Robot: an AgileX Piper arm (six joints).
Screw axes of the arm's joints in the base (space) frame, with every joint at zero. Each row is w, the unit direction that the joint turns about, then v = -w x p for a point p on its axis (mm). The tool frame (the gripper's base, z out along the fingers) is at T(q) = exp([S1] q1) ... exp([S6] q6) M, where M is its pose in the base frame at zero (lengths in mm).
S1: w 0 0 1 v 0.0 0.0 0.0
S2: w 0 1 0 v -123.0 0.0 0.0
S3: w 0 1 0 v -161.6 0.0 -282.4
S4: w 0.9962 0 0.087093 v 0.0 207.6 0.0
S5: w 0 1 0 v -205.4 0.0 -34.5
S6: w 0.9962 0 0.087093 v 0.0 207.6 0.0
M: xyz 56.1 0.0 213.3 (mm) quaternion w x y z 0.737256 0 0.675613 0
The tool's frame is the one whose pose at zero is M.
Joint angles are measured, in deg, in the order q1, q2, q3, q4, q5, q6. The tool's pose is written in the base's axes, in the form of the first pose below.
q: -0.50, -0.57, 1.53, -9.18, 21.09, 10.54
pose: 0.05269 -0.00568 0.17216 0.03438 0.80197 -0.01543 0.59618
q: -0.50, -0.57, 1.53, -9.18, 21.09, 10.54
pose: 0.05269 -0.00568 0.17216 0.03438 0.80197 -0.01543 0.59618
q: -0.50, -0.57, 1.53, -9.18, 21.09, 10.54
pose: 0.05269 -0.00568 0.17216 0.03438 0.80197 -0.01543 0.59618
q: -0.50, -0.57, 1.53, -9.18, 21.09, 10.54
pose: 0.05269 -0.00568 0.17216 0.03438 0.80197 -0.01543 0.59618
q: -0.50, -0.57, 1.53, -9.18, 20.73, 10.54
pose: 0.05286 -0.00560 0.17270 0.03399 0.80013 -0.01508 0.59867
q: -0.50, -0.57, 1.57, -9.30, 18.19, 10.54
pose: 0.05395 -0.00506 0.17631 0.03064 0.78716 -0.01345 0.61585
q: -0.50, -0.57, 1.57, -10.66, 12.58, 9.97
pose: 0.05572 -0.00415 0.18500 0.01357 0.75668 -0.02061 0.65332
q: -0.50, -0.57, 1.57, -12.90, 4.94, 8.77
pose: 0.05676 -0.00224 0.19693 -0.01552 0.71198 -0.03491 0.70116
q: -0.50, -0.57, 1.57, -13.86, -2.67, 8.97
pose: 0.05620 0.00052 0.20867 -0.02956 0.66465 -0.03130 0.74591
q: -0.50, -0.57, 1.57, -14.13, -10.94, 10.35
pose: 0.05380 0.00374 0.22116 -0.03451 0.61057 -0.01368 0.79109
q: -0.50, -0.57, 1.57, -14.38, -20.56, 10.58
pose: 0.04872 0.00751 0.23503 -0.04808 0.54349 -0.00121 0.83804
